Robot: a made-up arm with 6 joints. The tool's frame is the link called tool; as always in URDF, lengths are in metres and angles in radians. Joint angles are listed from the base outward. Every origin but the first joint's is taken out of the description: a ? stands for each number. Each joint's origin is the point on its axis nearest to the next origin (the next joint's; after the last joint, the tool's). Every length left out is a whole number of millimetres.
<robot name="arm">
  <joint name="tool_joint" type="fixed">
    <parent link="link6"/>
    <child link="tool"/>
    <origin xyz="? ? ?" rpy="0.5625 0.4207 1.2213"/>
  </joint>
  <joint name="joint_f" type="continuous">
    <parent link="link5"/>
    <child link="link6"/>
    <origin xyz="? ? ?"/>
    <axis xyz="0 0 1"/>
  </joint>
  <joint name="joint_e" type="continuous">
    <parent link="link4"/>
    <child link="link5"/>
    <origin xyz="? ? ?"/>
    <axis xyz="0 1 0"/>
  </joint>
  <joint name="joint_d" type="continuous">
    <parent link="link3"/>
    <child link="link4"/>
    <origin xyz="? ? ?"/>
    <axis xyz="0 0 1"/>
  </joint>
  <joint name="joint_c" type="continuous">
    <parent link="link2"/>
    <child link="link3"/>
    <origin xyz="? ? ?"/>
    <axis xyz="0 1 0"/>
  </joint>
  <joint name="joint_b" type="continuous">
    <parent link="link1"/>
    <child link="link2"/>
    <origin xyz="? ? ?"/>
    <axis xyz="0 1 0"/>
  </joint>
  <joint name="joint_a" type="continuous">
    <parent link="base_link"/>
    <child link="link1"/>
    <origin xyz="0 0.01 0.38"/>
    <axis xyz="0 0 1"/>
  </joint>
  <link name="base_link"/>
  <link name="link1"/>
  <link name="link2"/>
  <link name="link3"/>
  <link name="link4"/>
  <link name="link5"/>
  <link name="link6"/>
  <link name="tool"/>
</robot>
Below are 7 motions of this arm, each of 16 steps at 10 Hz.
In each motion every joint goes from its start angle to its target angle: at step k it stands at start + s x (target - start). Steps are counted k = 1, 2, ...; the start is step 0. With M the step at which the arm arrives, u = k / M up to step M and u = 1 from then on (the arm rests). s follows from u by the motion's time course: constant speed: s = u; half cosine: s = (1 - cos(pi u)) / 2; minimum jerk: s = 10 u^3 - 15 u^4 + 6 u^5.
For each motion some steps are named. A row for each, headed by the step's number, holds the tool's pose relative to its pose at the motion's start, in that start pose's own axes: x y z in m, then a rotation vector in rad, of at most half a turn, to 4 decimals.
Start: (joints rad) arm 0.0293 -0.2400 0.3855 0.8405 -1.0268 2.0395
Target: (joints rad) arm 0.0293 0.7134 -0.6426 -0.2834 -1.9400 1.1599
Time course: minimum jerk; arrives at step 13
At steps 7, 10, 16:
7: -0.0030 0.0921 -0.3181 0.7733 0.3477 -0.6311
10: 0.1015 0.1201 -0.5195 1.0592 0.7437 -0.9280
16: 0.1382 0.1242 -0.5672 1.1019 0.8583 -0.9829

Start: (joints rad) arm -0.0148 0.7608 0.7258 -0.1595 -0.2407 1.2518
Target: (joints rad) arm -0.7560 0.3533 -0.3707 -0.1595 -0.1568 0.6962
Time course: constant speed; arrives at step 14
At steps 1, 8, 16:
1: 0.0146 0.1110 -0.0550 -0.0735 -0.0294 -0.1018
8: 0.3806 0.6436 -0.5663 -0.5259 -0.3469 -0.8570
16: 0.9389 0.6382 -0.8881 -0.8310 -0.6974 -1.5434

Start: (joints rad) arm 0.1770 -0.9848 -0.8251 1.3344 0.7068 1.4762
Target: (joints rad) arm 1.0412 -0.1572 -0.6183 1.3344 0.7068 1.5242
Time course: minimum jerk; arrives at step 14
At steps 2, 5, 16:
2: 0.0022 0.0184 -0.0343 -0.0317 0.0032 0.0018
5: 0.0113 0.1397 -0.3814 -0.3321 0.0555 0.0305
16: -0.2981 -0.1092 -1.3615 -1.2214 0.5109 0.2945

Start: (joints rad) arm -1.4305 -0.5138 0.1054 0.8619 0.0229 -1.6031
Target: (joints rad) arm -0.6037 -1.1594 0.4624 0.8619 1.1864 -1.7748
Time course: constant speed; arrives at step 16
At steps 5, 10, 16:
5: -0.2144 -0.1460 -0.0782 -0.1855 0.2130 -0.0052
10: -0.3744 -0.3933 -0.1498 -0.4126 0.3554 -0.0188
16: -0.4438 -0.7823 -0.2304 -0.7115 0.4271 -0.0459

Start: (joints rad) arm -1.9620 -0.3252 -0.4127 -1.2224 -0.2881 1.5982
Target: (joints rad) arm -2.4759 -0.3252 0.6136 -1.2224 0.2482 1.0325
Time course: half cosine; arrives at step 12
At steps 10, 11, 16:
10: 0.2202 -0.6989 0.0203 1.4695 -0.1979 -0.2880
11: 0.2251 -0.7296 -0.0049 1.5535 -0.2090 -0.3173
16: 0.2266 -0.7397 -0.0140 1.5822 -0.2128 -0.3274

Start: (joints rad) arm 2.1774 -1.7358 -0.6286 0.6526 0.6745 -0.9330
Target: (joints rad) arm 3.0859 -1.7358 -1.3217 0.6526 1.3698 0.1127
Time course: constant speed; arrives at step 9
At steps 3, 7, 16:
3: -0.1484 -0.2539 -0.2478 0.0414 0.0031 0.2608
7: -0.1635 -0.4783 -0.6355 0.1107 -0.0575 0.6225
16: -0.1055 -0.5319 -0.8172 0.1447 -0.1249 0.8151

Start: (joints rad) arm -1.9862 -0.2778 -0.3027 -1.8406 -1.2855 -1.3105
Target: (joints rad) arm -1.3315 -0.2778 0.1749 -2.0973 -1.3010 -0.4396
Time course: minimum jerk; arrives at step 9
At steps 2, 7, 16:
2: 0.0135 0.0182 -0.0293 -0.0381 0.0699 0.0829
7: -0.0145 0.2407 -0.2854 -0.3633 0.6665 1.1344
16: -0.0306 0.2592 -0.2979 -0.3877 0.6982 1.2381

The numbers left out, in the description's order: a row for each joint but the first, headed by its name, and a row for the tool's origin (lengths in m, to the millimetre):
tool: 0.01 -0.02 0
joint_f: 0.02 0 0.08
joint_e: 0.01 0.01 0
joint_d: -0.02 0 0.72
joint_c: 0.02 0 0.72
joint_b: 0.01 0.04 0

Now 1 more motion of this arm.
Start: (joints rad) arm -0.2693 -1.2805 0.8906 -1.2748 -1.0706 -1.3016
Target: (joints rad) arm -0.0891 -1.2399 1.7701 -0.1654 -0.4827 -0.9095
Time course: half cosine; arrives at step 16
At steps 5, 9, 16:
5: 0.0679 0.0851 -0.1133 -0.0382 0.4146 0.2282
9: 0.1192 0.2140 -0.3534 -0.1179 1.1555 0.5778
16: 0.0624 0.3031 -0.6455 -0.1860 1.9989 0.8749

